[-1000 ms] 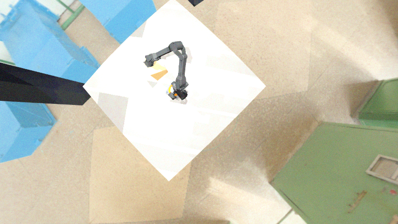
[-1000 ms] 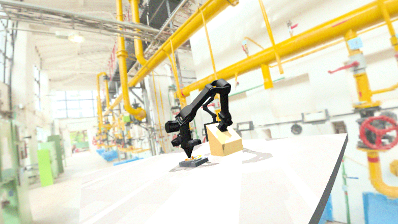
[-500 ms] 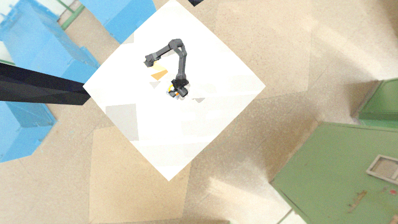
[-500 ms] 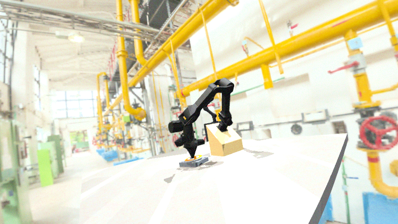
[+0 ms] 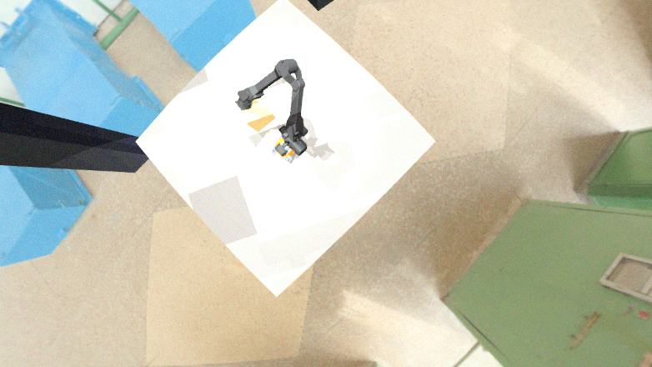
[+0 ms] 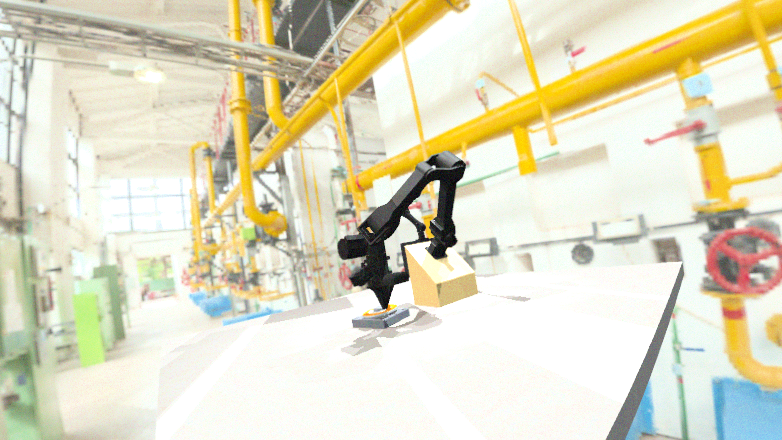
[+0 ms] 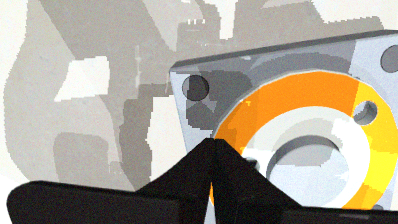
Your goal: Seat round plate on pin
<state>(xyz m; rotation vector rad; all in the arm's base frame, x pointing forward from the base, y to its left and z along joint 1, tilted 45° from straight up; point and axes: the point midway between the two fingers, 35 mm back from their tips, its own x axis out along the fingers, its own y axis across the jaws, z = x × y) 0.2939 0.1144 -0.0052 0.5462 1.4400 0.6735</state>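
The base is 50 mm to the right of my gripper tip, 20 mm below it and 10 mm behind it.
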